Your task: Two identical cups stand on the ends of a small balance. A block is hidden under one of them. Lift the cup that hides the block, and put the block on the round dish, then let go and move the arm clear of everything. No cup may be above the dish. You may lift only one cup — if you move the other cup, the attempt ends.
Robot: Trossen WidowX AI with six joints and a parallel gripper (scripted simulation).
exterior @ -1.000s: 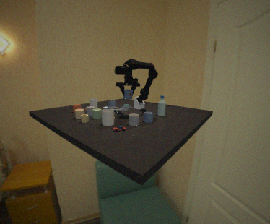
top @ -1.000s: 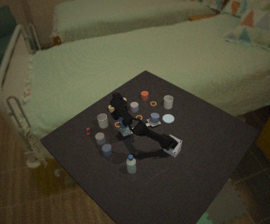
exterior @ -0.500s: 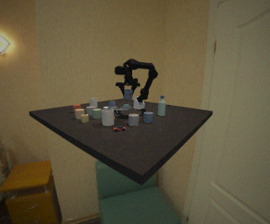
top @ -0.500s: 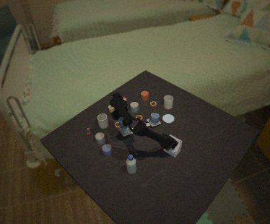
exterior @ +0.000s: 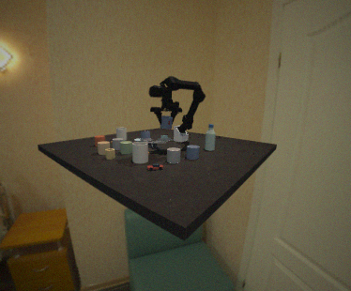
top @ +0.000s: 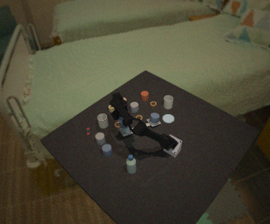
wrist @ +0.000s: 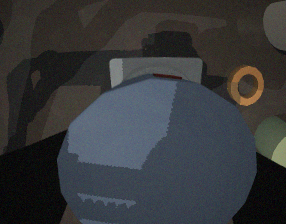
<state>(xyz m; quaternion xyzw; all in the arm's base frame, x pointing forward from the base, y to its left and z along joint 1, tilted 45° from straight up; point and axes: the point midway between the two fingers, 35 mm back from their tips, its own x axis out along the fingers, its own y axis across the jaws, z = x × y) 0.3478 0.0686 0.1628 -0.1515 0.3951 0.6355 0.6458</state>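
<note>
Now: gripper tip 10 mm to the left of the teal block and 80 mm above it. The rest, counted from my gripper tip: blue cup 10 mm ahead, 20 mm to the left, 10 mm above; then green cup 200 mm ahead, 160 mm to the right, 130 mm below; then bottle 250 mm behind, 160 mm to the left, 60 mm below.
</note>
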